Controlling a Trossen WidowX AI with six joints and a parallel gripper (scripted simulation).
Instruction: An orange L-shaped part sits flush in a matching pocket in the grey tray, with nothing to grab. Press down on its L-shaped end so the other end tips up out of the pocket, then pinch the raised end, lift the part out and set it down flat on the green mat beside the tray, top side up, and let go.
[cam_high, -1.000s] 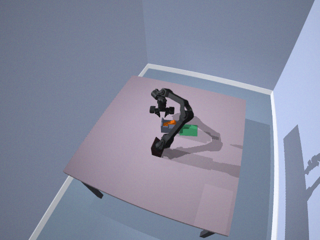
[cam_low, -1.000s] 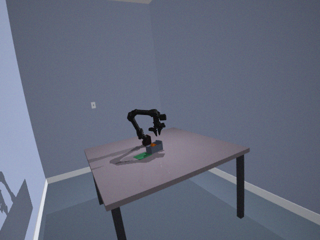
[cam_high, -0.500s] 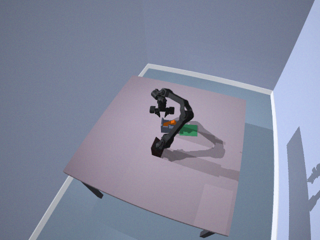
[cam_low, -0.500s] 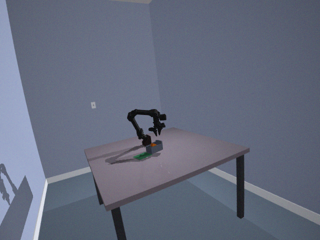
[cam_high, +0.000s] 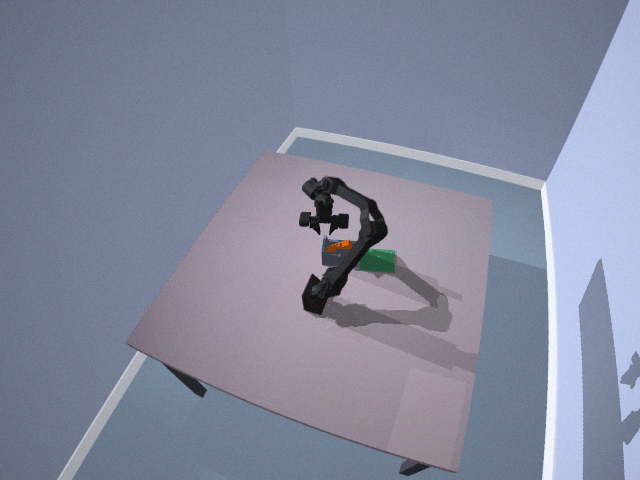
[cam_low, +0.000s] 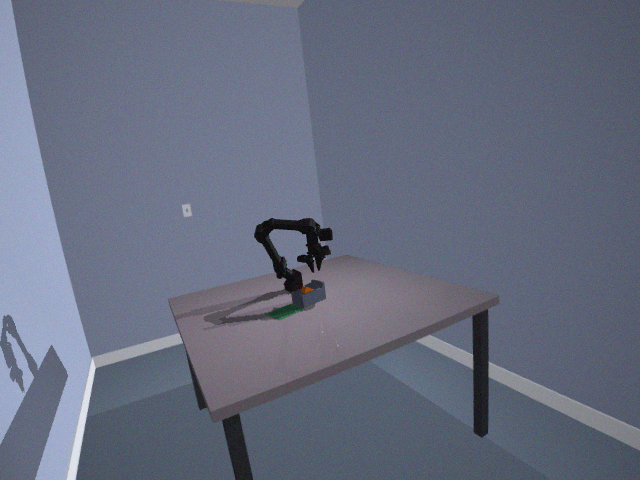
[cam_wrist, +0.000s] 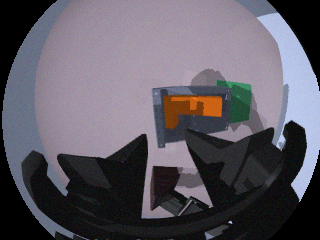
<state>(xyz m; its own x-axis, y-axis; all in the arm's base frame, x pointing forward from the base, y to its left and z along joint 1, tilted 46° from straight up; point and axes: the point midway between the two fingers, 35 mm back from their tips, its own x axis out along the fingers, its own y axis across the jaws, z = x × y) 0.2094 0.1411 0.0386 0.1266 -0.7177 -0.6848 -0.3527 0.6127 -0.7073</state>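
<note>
Right now the orange L-shaped part is 10 mm ahead of my gripper tip, 40 mm to the right of it and 100 mm below it. From my gripper tip the other things lie so: green mat: 70 mm ahead, 210 mm to the right, 160 mm below.
</note>
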